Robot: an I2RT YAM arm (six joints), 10 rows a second.
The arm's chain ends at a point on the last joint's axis. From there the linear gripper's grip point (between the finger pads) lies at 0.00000 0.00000 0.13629 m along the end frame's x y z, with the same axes.
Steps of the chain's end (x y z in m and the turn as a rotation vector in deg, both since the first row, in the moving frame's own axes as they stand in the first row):
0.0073, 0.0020, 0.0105, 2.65, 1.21, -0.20
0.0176, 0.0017, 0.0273, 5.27, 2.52, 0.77
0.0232, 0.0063, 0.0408, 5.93, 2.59, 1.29
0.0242, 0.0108, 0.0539, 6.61, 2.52, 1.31
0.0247, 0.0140, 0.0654, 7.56, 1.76, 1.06
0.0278, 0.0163, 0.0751, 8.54, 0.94, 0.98
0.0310, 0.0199, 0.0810, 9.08, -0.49, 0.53
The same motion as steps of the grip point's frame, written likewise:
0.0102, -0.0043, 0.0103, 2.65, 1.21, -0.20
0.0237, -0.0108, 0.0266, 5.27, 2.52, 0.77
0.0295, -0.0077, 0.0399, 5.93, 2.59, 1.29
0.0304, -0.0048, 0.0529, 6.61, 2.52, 1.31
0.0290, -0.0039, 0.0642, 7.56, 1.76, 1.06
0.0302, -0.0039, 0.0736, 8.54, 0.94, 0.98
0.0299, -0.0016, 0.0793, 9.08, -0.49, 0.53

